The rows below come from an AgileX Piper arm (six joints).
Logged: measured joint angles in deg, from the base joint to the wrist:
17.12, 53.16, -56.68, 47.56, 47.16, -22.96
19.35, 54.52, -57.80, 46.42, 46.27, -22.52
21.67, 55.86, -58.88, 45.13, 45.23, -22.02
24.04, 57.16, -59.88, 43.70, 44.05, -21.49
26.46, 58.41, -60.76, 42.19, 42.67, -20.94
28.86, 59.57, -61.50, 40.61, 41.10, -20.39
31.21, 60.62, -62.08, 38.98, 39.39, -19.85
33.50, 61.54, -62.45, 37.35, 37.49, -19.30
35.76, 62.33, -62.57, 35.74, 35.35, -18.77
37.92, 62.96, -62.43, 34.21, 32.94, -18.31
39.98, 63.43, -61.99, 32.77, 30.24, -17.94
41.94, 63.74, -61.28, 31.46, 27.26, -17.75
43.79, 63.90, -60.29, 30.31, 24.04, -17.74
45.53, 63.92, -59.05, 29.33, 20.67, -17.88
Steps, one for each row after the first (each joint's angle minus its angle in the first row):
2.23, 1.36, -1.12, -1.14, -0.89, 0.44
4.55, 2.70, -2.20, -2.43, -1.93, 0.94
6.92, 4.00, -3.20, -3.86, -3.11, 1.47
9.34, 5.25, -4.08, -5.37, -4.49, 2.02
11.74, 6.41, -4.82, -6.95, -6.06, 2.57
14.09, 7.46, -5.40, -8.58, -7.77, 3.11
16.38, 8.38, -5.77, -10.21, -9.67, 3.66
18.64, 9.17, -5.89, -11.82, -11.81, 4.19
20.80, 9.80, -5.75, -13.35, -14.22, 4.65
22.86, 10.27, -5.31, -14.79, -16.92, 5.02
24.82, 10.58, -4.60, -16.10, -19.90, 5.21
26.67, 10.74, -3.61, -17.25, -23.12, 5.22
28.41, 10.76, -2.37, -18.23, -26.49, 5.08

